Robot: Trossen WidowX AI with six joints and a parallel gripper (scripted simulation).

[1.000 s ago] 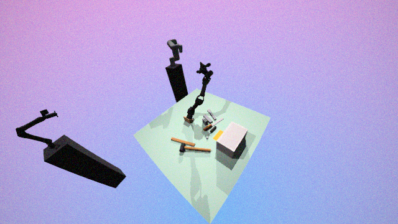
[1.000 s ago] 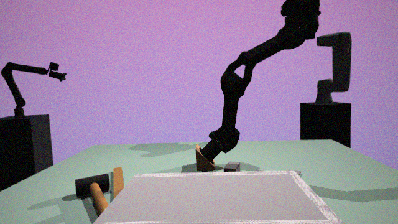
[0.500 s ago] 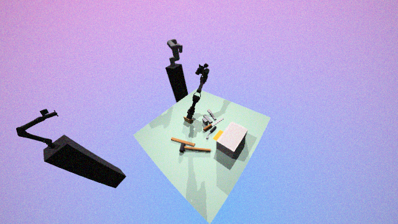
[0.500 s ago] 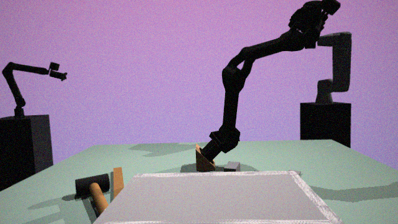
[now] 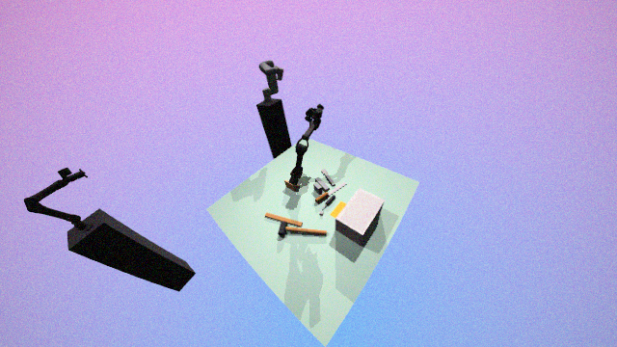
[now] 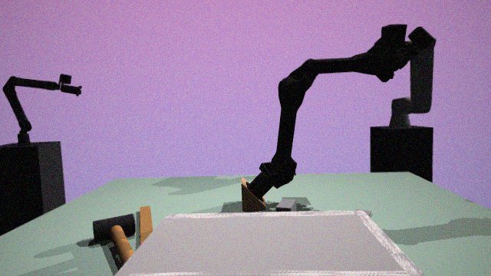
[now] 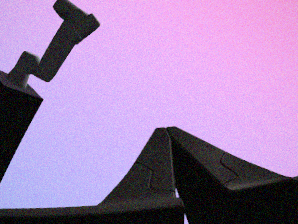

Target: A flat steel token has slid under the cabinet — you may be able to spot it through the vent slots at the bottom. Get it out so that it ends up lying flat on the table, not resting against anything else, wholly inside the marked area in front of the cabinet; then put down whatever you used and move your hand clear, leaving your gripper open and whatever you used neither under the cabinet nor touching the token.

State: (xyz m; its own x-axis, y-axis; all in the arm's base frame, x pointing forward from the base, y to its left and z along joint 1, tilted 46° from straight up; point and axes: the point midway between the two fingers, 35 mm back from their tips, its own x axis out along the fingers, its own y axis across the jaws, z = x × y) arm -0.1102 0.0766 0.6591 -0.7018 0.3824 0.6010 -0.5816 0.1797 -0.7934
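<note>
Right now the small grey piece is 670 mm to the right of my gripper tip, 460 mm below it and 430 mm ahead of it. From my gripper tip the other things lie so: grey tool: 460 mm below, 310 mm to the right, 290 mm ahead; then flat wooden stick: 850 mm to the right, 460 mm below, 210 mm ahead; then grey block: 490 mm to the right, 440 mm below, 300 mm ahead.
</note>
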